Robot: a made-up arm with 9 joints.
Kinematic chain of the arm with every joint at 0, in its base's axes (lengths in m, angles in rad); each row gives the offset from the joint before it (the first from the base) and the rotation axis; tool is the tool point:
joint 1: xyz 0 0 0.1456 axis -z
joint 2: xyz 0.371 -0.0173 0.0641 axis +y
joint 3: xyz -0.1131 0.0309 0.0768 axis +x
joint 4: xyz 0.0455 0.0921 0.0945 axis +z
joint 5: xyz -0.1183 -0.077 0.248 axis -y
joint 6: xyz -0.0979 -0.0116 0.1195 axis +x
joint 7: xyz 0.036 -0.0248 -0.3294 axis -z
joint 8: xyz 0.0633 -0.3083 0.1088 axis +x
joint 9: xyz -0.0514 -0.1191 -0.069 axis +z
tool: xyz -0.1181 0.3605 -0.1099
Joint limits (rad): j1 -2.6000..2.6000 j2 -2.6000..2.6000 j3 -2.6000..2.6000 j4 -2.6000..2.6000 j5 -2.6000..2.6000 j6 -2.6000..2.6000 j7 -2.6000..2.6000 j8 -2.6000..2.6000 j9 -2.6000..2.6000
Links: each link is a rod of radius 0.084 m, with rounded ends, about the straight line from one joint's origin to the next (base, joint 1, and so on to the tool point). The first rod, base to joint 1, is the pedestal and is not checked.
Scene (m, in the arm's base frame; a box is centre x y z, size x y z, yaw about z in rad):
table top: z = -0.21
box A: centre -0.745 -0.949 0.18 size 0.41 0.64 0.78 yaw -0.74
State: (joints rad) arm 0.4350 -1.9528 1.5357 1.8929 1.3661 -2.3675 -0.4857 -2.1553 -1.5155
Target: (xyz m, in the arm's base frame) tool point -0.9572 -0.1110 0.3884
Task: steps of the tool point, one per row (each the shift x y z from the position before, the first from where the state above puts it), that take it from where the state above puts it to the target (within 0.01 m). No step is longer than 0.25 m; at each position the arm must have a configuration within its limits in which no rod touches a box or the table.
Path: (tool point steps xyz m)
1: -0.1680 0.0743 -0.1221
2: -0.1053 0.1546 -0.0461
3: -0.0422 0.1742 0.0182
4: 0.0014 0.1628 0.0613
5: -0.0865 0.1085 -0.0319
6: -0.0847 0.1283 -0.0294
7: -0.0714 0.1560 -0.0327
8: -0.0405 0.1783 -0.0328
9: 0.0012 0.1836 -0.0170
10: -0.1410 -0.1014 0.0340
11: -0.1314 -0.1051 0.0597
12: -0.1122 -0.1009 0.0854
13: -0.0844 -0.0916 0.1045

